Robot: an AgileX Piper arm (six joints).
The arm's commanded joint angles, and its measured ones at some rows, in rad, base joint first. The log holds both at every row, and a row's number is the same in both.
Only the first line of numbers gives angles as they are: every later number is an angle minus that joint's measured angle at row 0.
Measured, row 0:
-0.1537, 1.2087, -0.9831, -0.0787, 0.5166, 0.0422
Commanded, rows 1 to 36:
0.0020, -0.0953, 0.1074, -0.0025, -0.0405, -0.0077
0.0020, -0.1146, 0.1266, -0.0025, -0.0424, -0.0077
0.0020, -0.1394, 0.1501, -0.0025, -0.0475, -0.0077
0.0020, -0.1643, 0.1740, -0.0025, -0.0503, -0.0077
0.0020, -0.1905, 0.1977, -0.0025, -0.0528, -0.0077
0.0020, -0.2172, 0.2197, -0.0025, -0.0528, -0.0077
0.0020, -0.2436, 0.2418, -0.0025, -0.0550, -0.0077
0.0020, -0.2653, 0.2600, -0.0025, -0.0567, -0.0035
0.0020, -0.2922, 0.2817, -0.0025, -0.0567, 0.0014
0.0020, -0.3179, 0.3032, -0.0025, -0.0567, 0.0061
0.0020, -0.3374, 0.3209, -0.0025, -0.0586, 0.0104
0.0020, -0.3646, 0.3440, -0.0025, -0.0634, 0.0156
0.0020, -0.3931, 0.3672, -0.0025, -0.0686, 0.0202
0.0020, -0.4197, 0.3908, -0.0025, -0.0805, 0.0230
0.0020, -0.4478, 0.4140, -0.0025, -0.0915, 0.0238
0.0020, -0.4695, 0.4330, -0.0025, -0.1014, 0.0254
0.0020, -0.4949, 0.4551, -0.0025, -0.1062, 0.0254
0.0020, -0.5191, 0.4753, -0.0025, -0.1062, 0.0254
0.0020, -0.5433, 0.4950, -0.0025, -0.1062, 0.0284
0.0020, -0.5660, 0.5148, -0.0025, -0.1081, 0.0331
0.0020, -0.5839, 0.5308, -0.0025, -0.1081, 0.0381
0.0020, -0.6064, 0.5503, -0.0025, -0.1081, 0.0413
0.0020, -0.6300, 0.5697, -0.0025, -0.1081, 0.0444
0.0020, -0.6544, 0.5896, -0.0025, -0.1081, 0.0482
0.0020, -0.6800, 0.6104, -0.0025, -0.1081, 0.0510
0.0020, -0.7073, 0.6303, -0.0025, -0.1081, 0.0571
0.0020, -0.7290, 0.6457, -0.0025, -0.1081, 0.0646
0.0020, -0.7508, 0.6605, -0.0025, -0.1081, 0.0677
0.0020, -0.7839, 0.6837, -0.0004, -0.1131, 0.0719
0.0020, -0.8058, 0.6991, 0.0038, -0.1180, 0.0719
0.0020, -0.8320, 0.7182, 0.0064, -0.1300, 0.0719
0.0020, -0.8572, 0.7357, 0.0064, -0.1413, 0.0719
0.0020, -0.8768, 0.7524, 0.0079, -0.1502, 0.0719
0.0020, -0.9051, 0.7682, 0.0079, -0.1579, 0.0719
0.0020, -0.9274, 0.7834, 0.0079, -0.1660, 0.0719
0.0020, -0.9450, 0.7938, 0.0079, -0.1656, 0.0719
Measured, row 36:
0.0000, -0.8705, 0.7448, 0.0075, -0.1451, 0.0681
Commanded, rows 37 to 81:
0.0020, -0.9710, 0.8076, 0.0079, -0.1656, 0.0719
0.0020, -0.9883, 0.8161, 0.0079, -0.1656, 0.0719
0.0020, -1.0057, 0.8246, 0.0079, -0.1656, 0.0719
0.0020, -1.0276, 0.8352, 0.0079, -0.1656, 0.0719
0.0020, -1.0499, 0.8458, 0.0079, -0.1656, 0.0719
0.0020, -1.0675, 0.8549, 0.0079, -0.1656, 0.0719
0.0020, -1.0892, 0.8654, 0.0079, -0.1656, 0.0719
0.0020, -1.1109, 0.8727, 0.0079, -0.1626, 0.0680
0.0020, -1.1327, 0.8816, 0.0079, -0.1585, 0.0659
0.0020, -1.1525, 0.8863, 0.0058, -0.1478, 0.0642
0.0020, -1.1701, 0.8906, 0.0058, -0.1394, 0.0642
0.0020, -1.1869, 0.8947, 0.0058, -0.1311, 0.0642
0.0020, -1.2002, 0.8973, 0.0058, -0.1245, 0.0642
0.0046, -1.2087, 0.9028, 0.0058, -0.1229, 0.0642
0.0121, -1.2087, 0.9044, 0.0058, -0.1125, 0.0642
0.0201, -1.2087, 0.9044, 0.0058, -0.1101, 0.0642
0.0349, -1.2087, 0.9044, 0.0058, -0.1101, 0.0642
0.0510, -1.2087, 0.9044, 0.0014, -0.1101, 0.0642
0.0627, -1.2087, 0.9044, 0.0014, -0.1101, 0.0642
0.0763, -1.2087, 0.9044, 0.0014, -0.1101, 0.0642
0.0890, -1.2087, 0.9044, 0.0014, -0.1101, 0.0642
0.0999, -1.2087, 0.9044, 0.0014, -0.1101, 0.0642
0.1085, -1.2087, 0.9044, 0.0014, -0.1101, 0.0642
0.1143, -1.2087, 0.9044, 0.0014, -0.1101, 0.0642
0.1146, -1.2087, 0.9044, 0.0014, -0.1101, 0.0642
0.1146, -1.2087, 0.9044, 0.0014, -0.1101, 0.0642
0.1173, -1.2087, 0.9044, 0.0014, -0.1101, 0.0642
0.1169, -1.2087, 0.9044, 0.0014, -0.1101, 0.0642
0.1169, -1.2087, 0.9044, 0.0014, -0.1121, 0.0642
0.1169, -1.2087, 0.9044, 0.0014, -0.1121, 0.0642
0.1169, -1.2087, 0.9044, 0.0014, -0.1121, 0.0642
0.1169, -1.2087, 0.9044, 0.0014, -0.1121, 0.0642
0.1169, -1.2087, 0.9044, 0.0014, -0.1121, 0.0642
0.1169, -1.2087, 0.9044, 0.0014, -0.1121, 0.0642
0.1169, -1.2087, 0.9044, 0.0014, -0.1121, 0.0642
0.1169, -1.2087, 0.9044, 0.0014, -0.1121, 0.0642
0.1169, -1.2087, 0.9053, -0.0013, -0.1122, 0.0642
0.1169, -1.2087, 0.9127, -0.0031, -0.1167, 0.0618
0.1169, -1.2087, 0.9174, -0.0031, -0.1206, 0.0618
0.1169, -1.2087, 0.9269, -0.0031, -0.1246, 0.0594
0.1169, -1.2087, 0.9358, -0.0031, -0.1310, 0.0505
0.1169, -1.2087, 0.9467, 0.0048, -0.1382, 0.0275
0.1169, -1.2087, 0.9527, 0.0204, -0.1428, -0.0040
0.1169, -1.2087, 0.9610, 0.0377, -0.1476, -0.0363
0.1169, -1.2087, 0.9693, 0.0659, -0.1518, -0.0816
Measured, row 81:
0.1167, -1.2045, 0.9432, 0.0202, -0.1325, 0.0332
